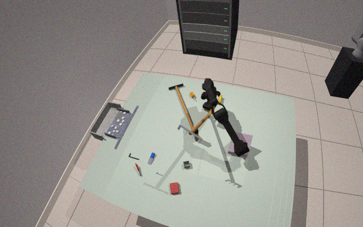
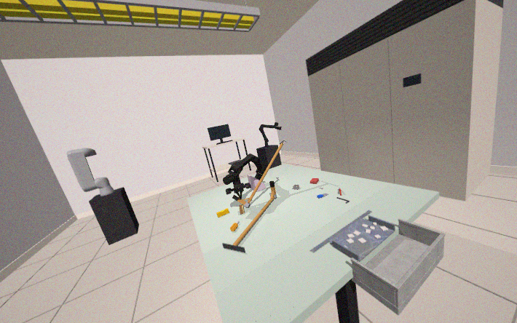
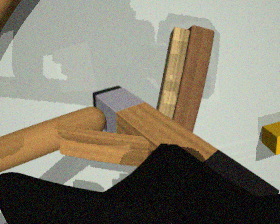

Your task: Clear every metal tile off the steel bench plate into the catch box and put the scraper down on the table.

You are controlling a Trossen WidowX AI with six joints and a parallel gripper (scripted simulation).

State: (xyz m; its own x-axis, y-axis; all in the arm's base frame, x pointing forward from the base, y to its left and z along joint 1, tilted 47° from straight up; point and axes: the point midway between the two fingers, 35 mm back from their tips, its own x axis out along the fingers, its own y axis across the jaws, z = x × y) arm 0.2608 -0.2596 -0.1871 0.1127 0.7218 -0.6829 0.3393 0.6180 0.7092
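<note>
Right now my gripper tip is 21 cm short of the long scraper, 2 cm above it and 1 cm to the right of it. Round my gripper tip: yellow block 14 cm to the right, 6 cm below, 6 cm behind; then orange part 18 cm ahead, 16 cm to the right, 7 cm below; then wooden block 7 cm below, 2 cm to the right, 2 cm ahead.
</note>
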